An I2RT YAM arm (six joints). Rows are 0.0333 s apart.
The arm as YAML. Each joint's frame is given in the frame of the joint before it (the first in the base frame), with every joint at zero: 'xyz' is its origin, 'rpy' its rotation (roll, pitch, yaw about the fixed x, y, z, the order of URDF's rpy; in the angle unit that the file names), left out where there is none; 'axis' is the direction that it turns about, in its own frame. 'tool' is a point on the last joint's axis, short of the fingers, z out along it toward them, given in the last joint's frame.
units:
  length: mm
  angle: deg
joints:
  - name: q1
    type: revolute
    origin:
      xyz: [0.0, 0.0, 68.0]
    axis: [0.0, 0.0, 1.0]
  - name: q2
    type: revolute
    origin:
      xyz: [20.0, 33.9, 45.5]
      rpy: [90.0, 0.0, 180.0]
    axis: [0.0, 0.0, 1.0]
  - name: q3
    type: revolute
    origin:
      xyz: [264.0, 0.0, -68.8]
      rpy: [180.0, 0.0, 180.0]
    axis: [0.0, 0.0, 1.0]
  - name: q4
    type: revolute
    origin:
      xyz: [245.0, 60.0, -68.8]
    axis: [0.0, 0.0, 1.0]
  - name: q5
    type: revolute
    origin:
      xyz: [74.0, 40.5, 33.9]
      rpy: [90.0, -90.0, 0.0]
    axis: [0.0, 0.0, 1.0]
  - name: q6
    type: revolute
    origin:
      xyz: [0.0, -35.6, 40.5]
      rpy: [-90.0, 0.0, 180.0]
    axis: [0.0, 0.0, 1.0]
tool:
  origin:
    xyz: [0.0, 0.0, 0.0]
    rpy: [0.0, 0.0, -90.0]
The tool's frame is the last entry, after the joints.
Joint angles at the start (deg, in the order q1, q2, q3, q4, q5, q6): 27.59, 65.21, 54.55, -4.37, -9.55, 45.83
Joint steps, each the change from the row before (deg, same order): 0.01, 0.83, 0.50, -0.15, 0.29, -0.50; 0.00, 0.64, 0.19, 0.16, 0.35, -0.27; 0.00, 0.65, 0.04, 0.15, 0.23, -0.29; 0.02, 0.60, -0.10, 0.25, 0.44, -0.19; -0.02, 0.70, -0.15, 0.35, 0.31, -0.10; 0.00, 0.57, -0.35, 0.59, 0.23, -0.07; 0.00, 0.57, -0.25, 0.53, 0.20, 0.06; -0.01, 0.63, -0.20, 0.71, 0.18, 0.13; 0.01, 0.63, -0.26, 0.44, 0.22, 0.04
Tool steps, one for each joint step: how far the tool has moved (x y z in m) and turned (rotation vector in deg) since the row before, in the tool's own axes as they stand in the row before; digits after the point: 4 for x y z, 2 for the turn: -0.0006, -0.0004, 0.0034, 0.53, 0.13, -0.42; -0.0001, -0.0009, 0.0029, 0.45, -0.05, -0.22; 0.0007, -0.0015, 0.0031, 0.48, 0.16, -0.22; 0.0010, -0.0019, 0.0031, 0.61, 0.02, -0.13; 0.0012, -0.0023, 0.0036, 0.58, 0.12, -0.02; 0.0016, -0.0024, 0.0032, 0.39, 0.07, -0.03; 0.0013, -0.0021, 0.0031, 0.34, 0.07, 0.10; 0.0010, -0.0018, 0.0033, 0.22, -0.05, 0.15; 0.0017, -0.0024, 0.0033, 0.46, 0.17, 0.09
